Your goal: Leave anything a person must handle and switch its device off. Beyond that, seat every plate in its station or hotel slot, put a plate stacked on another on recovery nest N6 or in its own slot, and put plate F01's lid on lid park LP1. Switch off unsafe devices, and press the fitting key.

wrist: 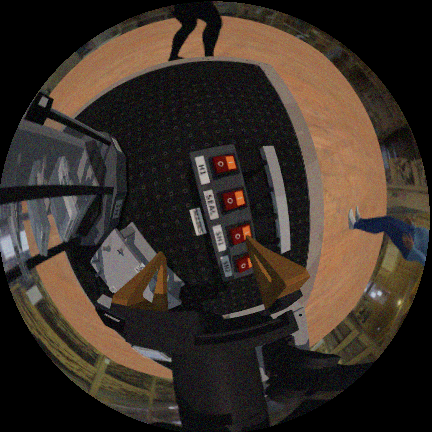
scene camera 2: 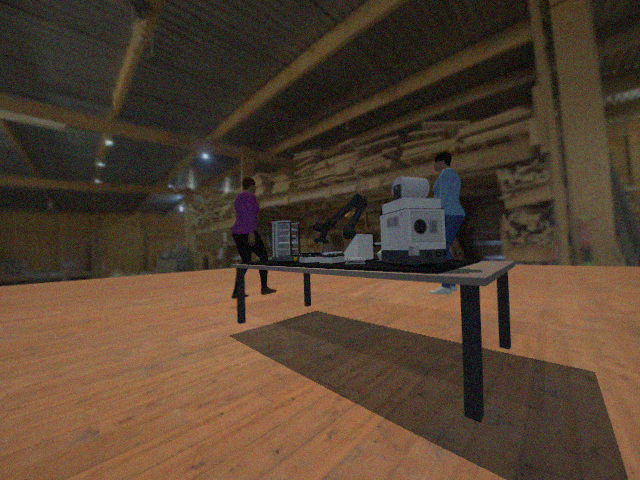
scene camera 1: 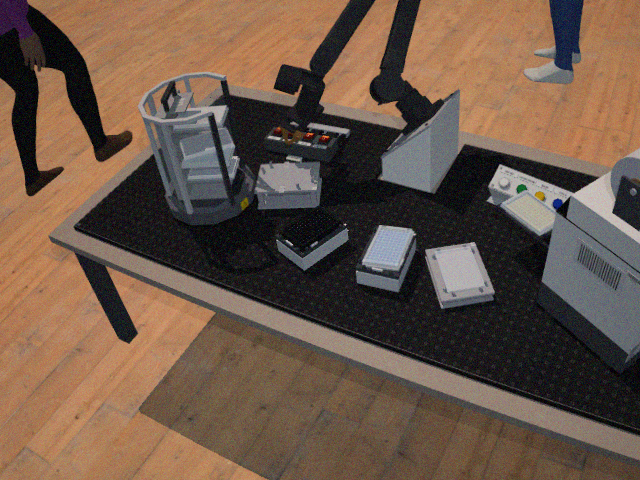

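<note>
My gripper (scene camera 1: 295,134), (wrist: 202,247): open, holding nothing. Black plate (scene camera 1: 318,223). Plate hotel (scene camera 1: 188,151), (scene camera 2: 282,239). Button panel (scene camera 1: 506,183). Plate sealer (scene camera 1: 598,304), (scene camera 2: 399,238).
</note>
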